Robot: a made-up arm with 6 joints. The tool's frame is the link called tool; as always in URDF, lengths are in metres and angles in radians. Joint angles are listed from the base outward.
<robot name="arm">
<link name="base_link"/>
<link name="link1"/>
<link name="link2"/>
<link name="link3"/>
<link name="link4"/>
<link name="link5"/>
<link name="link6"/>
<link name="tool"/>
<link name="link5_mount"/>
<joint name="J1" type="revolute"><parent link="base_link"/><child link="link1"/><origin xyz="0.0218 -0.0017 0.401" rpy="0 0 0"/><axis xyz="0 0 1"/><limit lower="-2.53" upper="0.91"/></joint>
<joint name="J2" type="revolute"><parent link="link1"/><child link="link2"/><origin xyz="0.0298 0.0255 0.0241" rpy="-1.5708 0 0"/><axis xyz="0 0 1"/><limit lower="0.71" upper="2.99"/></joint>
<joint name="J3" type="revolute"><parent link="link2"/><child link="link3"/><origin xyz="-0.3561 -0.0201 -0.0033" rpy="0 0 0"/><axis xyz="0 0 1"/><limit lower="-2.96" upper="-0.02"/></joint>
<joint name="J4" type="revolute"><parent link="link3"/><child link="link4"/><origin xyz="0.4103 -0.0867 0.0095" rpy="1.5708 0 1.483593"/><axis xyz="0 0 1"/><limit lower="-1.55" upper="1.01"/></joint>
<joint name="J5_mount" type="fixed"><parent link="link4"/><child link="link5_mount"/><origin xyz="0.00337 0.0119 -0.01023" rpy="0 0 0"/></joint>
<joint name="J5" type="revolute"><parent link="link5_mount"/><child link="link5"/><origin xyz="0.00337 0.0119 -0.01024" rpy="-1.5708 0 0"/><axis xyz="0 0 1"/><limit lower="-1.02" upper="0.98"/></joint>
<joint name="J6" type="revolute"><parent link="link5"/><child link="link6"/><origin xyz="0.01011 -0.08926 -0.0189" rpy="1.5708 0 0"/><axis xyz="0 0 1"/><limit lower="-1.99" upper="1.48"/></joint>
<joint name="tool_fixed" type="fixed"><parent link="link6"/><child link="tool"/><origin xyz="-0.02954 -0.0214 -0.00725" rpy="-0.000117 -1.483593 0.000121"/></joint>
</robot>
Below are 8 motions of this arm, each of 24 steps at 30 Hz.
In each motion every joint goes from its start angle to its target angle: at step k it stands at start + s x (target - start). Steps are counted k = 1, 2, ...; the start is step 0. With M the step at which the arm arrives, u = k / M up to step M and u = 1 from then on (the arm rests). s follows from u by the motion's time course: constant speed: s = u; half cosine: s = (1 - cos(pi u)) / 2; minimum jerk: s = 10 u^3 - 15 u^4 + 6 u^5.
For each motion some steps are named. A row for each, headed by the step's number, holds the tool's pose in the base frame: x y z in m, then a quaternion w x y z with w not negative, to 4 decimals.
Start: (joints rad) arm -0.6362 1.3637 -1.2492 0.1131 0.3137 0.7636
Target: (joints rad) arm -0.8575 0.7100 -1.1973 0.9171 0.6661 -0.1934
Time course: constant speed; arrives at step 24
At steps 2, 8, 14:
2: 0.3675 -0.2568 0.7958 0.8355 0.4546 0.0505 -0.3046
8: 0.3120 -0.2257 0.8480 0.8622 0.4261 0.0288 -0.2725
14: 0.2573 -0.1830 0.8922 0.8956 0.3818 0.0027 -0.2282

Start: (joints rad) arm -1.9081 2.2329 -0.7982 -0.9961 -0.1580 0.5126
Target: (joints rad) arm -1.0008 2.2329 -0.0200 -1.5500 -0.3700 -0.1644
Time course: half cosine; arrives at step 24
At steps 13, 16, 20, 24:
13: 0.1198 -0.2280 0.2176 0.7422 0.1606 0.6506 -0.0037
16: 0.1402 -0.1377 0.2302 0.7397 0.0818 0.6441 0.1772
20: 0.1335 -0.0518 0.2543 0.7126 0.0133 0.6079 0.3501
24: 0.1249 -0.0229 0.2660 0.6970 -0.0083 0.5879 0.4104

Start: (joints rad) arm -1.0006 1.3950 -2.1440 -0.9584 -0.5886 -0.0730
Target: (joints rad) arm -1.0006 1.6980 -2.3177 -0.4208 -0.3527 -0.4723
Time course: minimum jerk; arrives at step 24
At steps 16, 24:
16: 0.2565 -0.2691 1.1584 0.5974 -0.5802 -0.2159 -0.5098
24: 0.2728 -0.3008 1.1476 0.6142 -0.5525 -0.1969 -0.5279

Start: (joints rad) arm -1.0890 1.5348 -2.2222 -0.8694 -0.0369 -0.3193
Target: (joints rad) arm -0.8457 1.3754 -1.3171 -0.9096 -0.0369 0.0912
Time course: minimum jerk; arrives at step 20
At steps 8, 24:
8: 0.2636 -0.3131 1.0869 0.6566 -0.5277 0.0534 -0.5363
24: 0.3467 -0.3220 0.8662 0.8307 -0.3583 0.1728 -0.3894

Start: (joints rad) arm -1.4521 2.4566 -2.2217 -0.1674 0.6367 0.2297
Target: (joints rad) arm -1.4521 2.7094 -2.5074 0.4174 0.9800 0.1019
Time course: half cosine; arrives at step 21
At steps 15, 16, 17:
15: 0.1486 -0.8011 0.5021 0.6418 0.4957 0.2669 -0.5207
16: 0.1513 -0.8019 0.4976 0.6430 0.5073 0.2647 -0.5090
17: 0.1537 -0.8025 0.4938 0.6441 0.5169 0.2628 -0.4988

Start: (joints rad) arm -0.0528 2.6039 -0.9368 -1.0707 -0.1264 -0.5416
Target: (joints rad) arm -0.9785 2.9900 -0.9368 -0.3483 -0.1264 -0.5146
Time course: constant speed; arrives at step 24
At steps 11, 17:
11: 0.3593 -0.1169 0.0530 0.6252 -0.2387 0.6782 0.3038
17: 0.2953 -0.1725 0.0227 0.6403 -0.0725 0.7414 0.1872

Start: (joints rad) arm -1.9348 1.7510 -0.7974 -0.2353 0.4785 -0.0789
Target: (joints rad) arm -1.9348 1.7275 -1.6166 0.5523 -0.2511 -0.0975
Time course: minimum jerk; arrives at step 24
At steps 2, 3, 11, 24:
2: -0.1259 -0.4235 0.4275 0.4569 0.4504 0.4875 -0.5922
3: -0.1269 -0.4269 0.4309 0.4596 0.4475 0.4807 -0.5978
11: -0.1584 -0.5250 0.5812 0.5315 0.3121 0.2069 -0.7598
24: -0.1815 -0.5415 0.8353 0.5243 0.0741 -0.2220 -0.8187

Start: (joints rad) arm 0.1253 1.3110 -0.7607 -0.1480 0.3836 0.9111
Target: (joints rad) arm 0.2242 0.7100 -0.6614 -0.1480 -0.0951 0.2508
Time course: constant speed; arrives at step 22
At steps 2, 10, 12, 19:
2: 0.3946 0.0433 0.5930 0.8661 0.2956 0.3956 -0.0778
10: 0.3556 0.0554 0.6666 0.9457 0.2052 0.2500 0.0330
12: 0.3425 0.0577 0.6840 0.9596 0.1804 0.2088 0.0550
19: 0.2872 0.0630 0.7390 0.9882 0.0910 0.0536 0.1109

